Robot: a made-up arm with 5 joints. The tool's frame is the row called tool.
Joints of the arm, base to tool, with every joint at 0 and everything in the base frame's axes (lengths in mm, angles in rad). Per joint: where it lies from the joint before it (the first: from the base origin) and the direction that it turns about. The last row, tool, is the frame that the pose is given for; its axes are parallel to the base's.
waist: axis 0 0 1 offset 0 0 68
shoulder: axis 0 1 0 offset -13 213 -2
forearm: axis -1 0 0 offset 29 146 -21
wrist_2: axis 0 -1 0 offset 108 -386 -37
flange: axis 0 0 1 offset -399 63 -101
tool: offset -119 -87 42
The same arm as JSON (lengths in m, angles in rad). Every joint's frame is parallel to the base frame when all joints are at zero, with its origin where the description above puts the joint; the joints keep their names.
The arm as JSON. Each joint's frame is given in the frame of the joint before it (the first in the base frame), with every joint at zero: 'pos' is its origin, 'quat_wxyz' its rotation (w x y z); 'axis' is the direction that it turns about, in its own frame. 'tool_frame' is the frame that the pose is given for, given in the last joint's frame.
{"length_unit": "m", "angle_unit": "rad", "joints": [
  {"joint": "waist", "pos": [0.0, 0.0, 0.068], "quat_wxyz": [1.0, 0.0, 0.0, 0.0], "axis": [0.0, 0.0, 1.0]},
  {"joint": "shoulder", "pos": [-0.013, 0.213, -0.002], "quat_wxyz": [1.0, 0.0, 0.0, 0.0], "axis": [0.0, 1.0, 0.0]},
  {"joint": "forearm", "pos": [0.029, 0.146, -0.021], "quat_wxyz": [1.0, 0.0, 0.0, 0.0], "axis": [-1.0, 0.0, 0.0]},
  {"joint": "wrist_2", "pos": [0.108, -0.386, -0.037], "quat_wxyz": [1.0, 0.0, 0.0, 0.0], "axis": [0.0, -1.0, 0.0]},
  {"joint": "flange", "pos": [-0.399, 0.063, -0.101], "quat_wxyz": [1.0, 0.0, 0.0, 0.0], "axis": [0.0, 0.0, 1.0]}
], "tool_frame": {"pos": [-0.119, -0.087, 0.042], "quat_wxyz": [1.0, 0.0, 0.0, 0.0]}}

